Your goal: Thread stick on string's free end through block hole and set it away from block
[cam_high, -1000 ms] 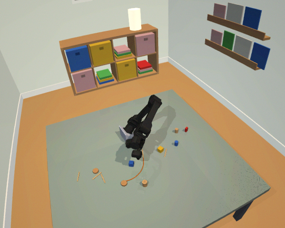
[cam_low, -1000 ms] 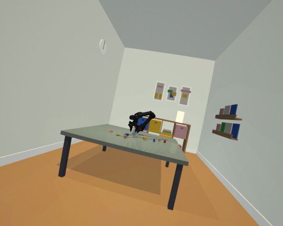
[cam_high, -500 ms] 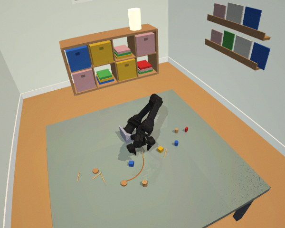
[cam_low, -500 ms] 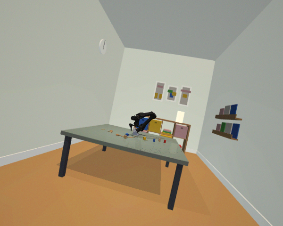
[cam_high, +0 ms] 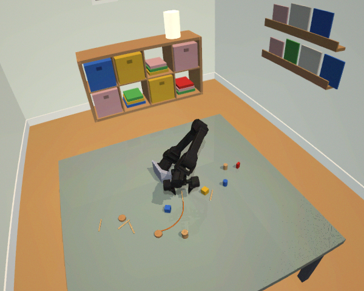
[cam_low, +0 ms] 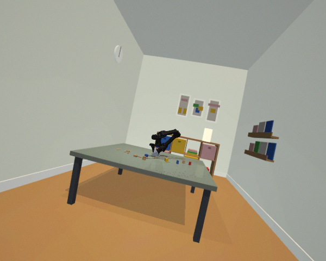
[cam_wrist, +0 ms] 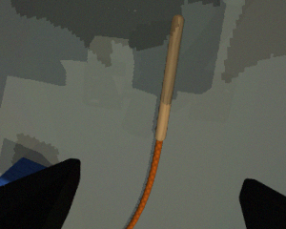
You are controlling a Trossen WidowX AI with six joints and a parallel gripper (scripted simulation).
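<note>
Right now my gripper tip is 60 mm above the thin wooden stick, 10 mm to the right of it and 10 mm past it. From my gripper tip the other things lie so: blue cube (100 mm to the right, 50 mm below, 10 mm ahead); yellow cube (140 mm to the left, 50 mm below, 20 mm ahead); round wooden button (220 mm to the right, 110 mm ahead, 50 mm below).
</note>
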